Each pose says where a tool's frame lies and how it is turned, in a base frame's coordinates. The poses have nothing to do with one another.
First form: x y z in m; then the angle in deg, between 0 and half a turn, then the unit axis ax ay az.
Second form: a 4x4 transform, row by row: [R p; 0 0 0 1], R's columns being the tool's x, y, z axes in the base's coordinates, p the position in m. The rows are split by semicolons. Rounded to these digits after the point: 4 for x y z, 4 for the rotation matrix.
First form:
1: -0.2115, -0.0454, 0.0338, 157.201, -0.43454, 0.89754, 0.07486
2: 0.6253, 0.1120, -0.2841, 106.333, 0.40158, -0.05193, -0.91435
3: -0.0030, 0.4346, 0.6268, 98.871, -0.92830, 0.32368, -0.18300
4: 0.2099, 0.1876, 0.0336, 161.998, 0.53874, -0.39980, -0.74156
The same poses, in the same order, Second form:
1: -0.5590, -0.7786, 0.2853, -0.2115; -0.7205, 0.6263, 0.2975, -0.0454; -0.4103, -0.0393, -0.9111, 0.0338; 0, 0, 0, 1
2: -0.0746, 0.8507, -0.5203, 0.6253; -0.9042, -0.2778, -0.3245, 0.1120; -0.4206, 0.4462, 0.7899, -0.2841; 0, 0, 0, 1
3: 0.8404, -0.1660, 0.5159, -0.0030; -0.5276, -0.0333, 0.8488, 0.4346; -0.1237, -0.9856, -0.1156, 0.6268; 0, 0, 0, 1
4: -0.3848, -0.1911, -0.9030, 0.2099; -0.6494, -0.6392, 0.4119, 0.1876; -0.6559, 0.7449, 0.1219, 0.0336; 0, 0, 0, 1
